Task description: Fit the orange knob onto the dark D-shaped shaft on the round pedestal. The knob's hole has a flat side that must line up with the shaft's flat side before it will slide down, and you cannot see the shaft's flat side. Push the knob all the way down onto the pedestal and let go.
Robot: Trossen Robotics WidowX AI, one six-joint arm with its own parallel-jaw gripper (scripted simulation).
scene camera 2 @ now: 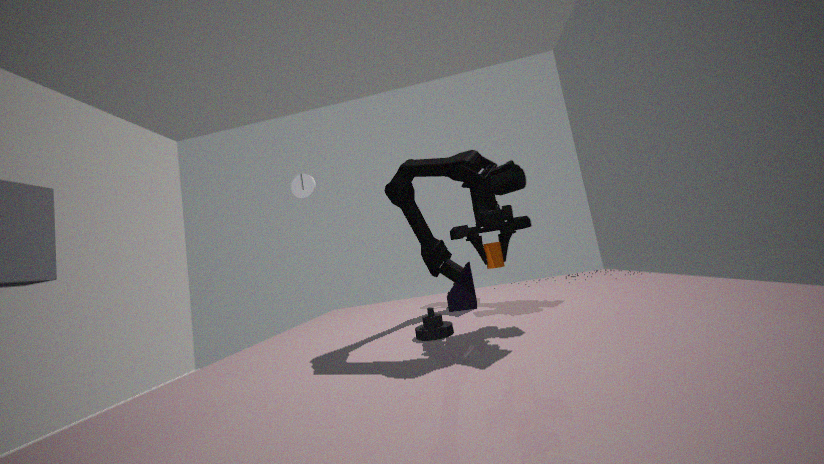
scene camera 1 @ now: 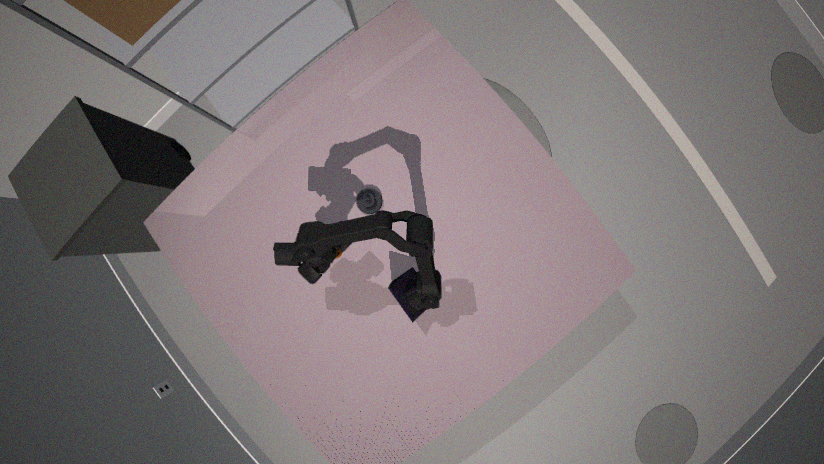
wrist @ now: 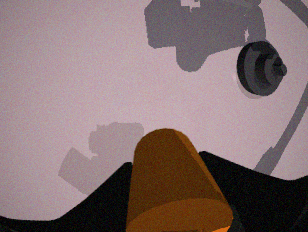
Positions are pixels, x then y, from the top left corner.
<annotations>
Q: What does the gripper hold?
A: An orange knob.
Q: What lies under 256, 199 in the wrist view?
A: The gripper.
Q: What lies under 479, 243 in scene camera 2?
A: The gripper.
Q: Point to a round pedestal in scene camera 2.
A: At 433, 328
</annotations>
